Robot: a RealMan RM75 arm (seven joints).
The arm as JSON. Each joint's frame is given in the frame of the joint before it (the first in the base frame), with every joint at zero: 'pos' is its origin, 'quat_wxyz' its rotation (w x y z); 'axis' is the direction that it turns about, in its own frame. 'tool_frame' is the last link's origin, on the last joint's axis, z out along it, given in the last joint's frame.
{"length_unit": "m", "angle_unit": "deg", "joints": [
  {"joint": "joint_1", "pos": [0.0, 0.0, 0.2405], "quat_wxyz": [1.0, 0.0, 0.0, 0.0], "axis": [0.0, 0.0, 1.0]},
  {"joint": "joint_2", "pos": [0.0, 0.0, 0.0], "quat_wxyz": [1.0, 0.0, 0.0, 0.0], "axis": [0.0, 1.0, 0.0]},
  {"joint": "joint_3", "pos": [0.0, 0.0, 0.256], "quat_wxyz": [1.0, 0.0, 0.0, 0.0], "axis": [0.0, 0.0, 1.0]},
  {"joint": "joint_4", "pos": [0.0, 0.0, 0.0], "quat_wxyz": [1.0, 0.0, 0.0, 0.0], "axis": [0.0, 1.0, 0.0]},
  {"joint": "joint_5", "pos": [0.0, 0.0, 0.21], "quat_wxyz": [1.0, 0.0, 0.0, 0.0], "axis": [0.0, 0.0, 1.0]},
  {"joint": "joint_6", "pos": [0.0, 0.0, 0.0], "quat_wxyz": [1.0, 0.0, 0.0, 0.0], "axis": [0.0, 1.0, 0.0]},
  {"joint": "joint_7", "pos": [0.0, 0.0, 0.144], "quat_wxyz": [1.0, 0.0, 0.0, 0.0], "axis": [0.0, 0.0, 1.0]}
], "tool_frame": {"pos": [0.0, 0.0, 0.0], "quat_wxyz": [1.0, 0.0, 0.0, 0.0]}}
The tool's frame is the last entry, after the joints.
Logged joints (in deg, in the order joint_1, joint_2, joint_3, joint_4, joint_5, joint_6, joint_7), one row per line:
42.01, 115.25, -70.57, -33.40, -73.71, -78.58, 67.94
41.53, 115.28, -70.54, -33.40, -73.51, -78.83, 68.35
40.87, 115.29, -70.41, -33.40, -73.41, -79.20, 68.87
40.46, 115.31, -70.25, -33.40, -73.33, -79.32, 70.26
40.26, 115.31, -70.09, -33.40, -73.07, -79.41, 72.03
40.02, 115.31, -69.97, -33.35, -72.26, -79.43, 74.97
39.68, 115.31, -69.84, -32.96, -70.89, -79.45, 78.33
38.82, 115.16, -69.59, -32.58, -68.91, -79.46, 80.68
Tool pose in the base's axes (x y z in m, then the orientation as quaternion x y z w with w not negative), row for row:
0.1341, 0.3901, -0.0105, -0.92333, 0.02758, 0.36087, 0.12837
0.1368, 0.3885, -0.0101, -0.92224, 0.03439, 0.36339, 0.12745
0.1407, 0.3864, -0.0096, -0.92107, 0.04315, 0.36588, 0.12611
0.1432, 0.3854, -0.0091, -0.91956, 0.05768, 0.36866, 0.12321
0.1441, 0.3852, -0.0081, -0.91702, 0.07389, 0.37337, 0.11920
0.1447, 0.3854, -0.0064, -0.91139, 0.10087, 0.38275, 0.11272
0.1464, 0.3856, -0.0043, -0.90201, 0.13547, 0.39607, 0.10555
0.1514, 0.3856, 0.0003, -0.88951, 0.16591, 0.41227, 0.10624
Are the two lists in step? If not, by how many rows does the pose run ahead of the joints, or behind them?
They are in step.
